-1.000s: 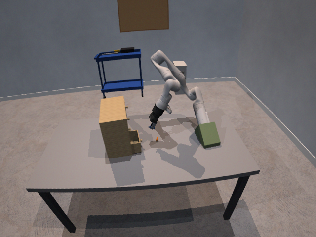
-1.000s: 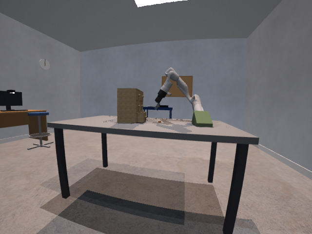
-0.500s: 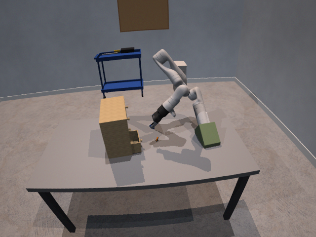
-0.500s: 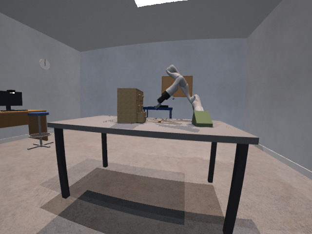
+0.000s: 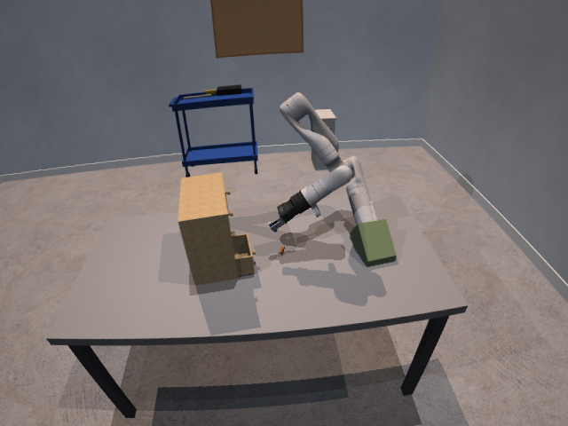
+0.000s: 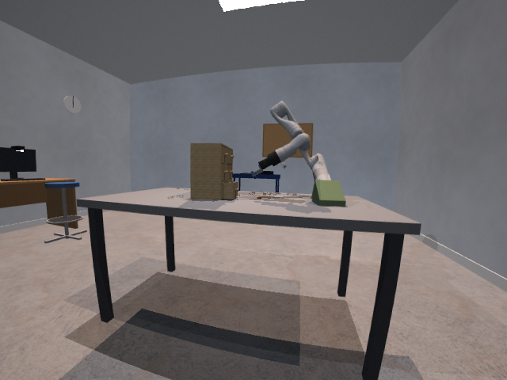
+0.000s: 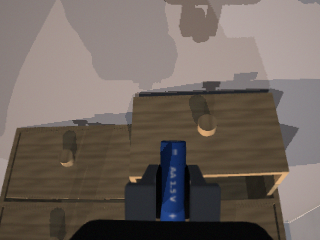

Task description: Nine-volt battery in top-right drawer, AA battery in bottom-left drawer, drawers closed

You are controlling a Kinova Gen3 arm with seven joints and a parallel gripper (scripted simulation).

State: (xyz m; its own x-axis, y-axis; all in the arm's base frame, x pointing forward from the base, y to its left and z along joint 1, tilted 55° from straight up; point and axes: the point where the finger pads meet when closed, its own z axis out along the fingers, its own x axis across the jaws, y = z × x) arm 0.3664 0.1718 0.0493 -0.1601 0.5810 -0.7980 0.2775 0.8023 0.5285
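The orange AA battery is 3 cm behind my hand, 1 cm to the right of it and 14 cm below it. The rest, counted from my hand: orange nine-volt battery: 26 cm ahead, 4 cm to the right, 7 cm above; blue cylindrical battery: 1 cm ahead, 1 cm below.
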